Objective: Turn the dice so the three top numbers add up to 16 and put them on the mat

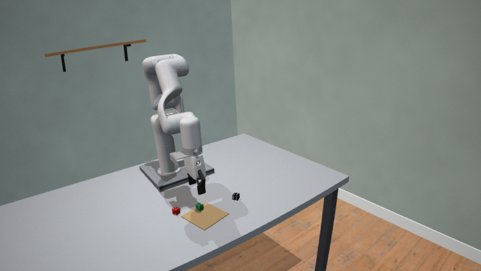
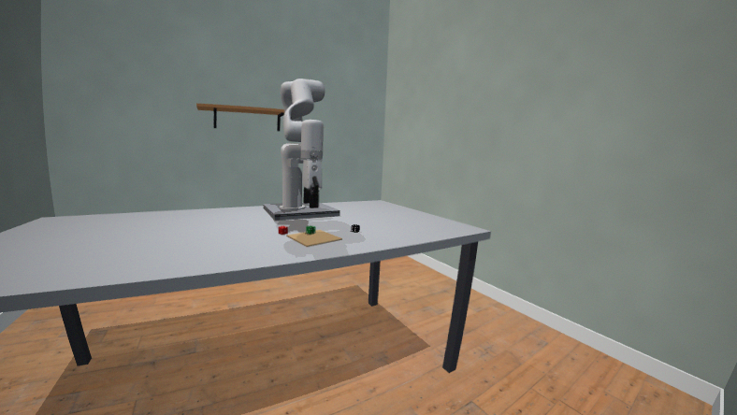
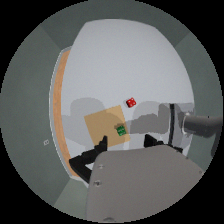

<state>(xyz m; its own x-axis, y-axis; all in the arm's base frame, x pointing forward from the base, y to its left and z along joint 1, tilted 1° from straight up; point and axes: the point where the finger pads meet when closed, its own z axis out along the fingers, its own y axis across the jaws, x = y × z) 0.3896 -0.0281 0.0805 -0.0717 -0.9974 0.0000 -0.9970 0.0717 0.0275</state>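
Now: the black die 2 cm ahead of my hand, 17 cm to the left of it and 10 cm below it. Round my hand: tan mat 5 cm ahead, 11 cm below; red die 4 cm behind, 9 cm to the right, 10 cm below; green die 10 cm below.
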